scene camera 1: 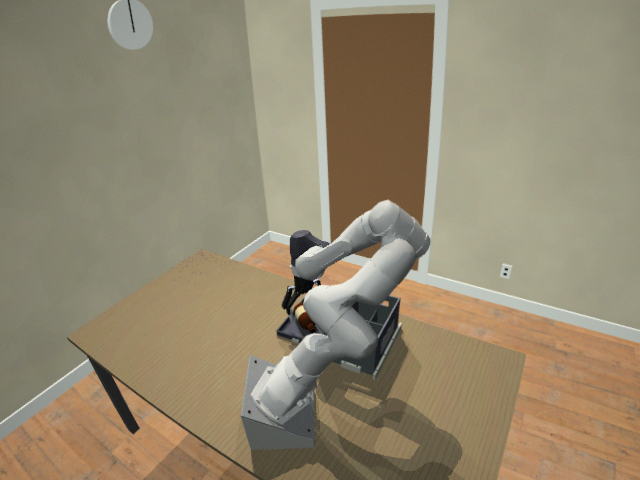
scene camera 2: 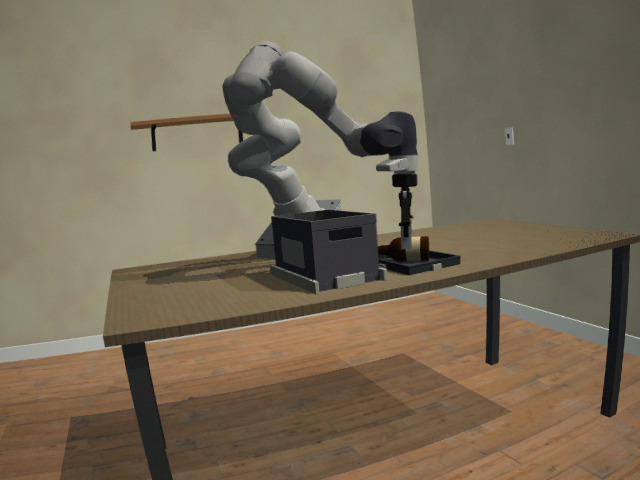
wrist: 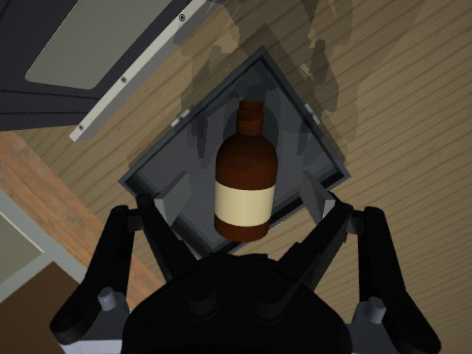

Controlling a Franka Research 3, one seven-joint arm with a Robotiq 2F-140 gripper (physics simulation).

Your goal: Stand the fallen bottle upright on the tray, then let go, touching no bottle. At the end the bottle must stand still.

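Note:
The brown bottle with a cream label [scene camera 1: 301, 313] [scene camera 2: 397, 251] [wrist: 245, 205] lies on its side on the dark, low-rimmed tray [scene camera 1: 285, 332] [scene camera 2: 445, 261] [wrist: 175, 155]. In the wrist view its neck points to the top and its base is near the tray's lower corner. My gripper [scene camera 1: 297, 303] [scene camera 2: 406, 241] [wrist: 244, 183] points down and is open, with one finger on each side of the bottle's label end and a gap on both sides in the wrist view. The near fingertip overlaps the bottle in scene camera 2. The arm hides part of the tray in scene camera 1.
A dark crate with dividers [scene camera 1: 388, 335] [scene camera 2: 343, 260] [wrist: 30, 107] stands close to the tray, on the side of the bottle's neck in scene camera 2. Pale brackets [scene camera 2: 350, 280] [wrist: 124, 80] run along its foot. Small pale clips [scene camera 2: 437, 267] [wrist: 312, 114] sit at the tray's sides.

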